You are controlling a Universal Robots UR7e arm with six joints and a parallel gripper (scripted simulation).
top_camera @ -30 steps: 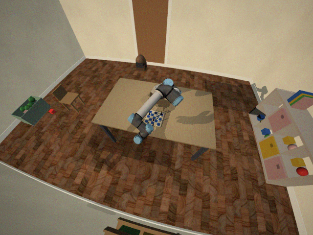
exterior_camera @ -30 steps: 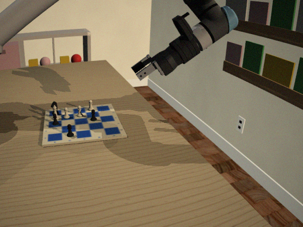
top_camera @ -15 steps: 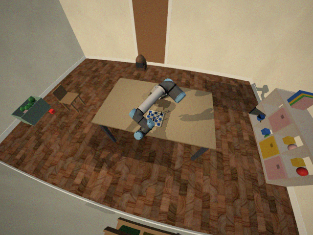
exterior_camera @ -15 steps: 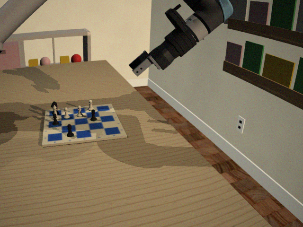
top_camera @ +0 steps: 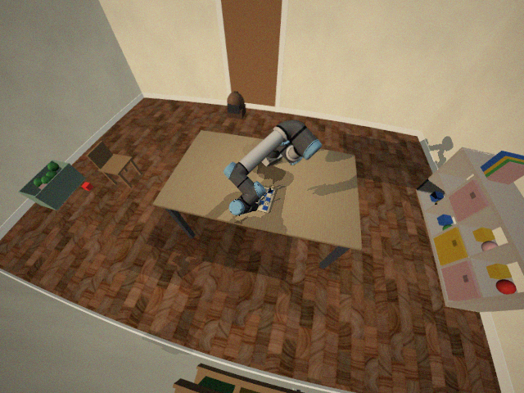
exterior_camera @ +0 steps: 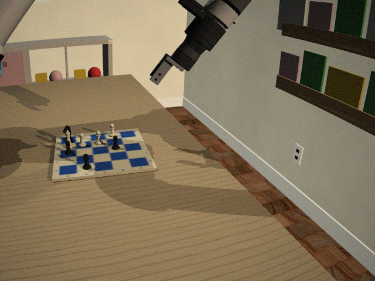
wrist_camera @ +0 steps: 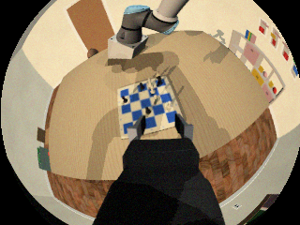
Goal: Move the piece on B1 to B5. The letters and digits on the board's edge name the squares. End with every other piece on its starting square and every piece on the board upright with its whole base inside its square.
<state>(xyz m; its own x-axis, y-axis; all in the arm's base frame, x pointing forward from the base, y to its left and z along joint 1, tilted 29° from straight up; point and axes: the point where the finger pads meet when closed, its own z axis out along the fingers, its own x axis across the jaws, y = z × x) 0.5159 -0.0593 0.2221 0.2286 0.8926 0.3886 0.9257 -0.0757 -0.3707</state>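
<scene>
My gripper is now 140 mm past the blue-and-white chessboard, 30 mm to the left of it and 170 mm above it. Also, from my hand: tall black piece (220 mm behind, 40 mm to the left, 150 mm below).
</scene>
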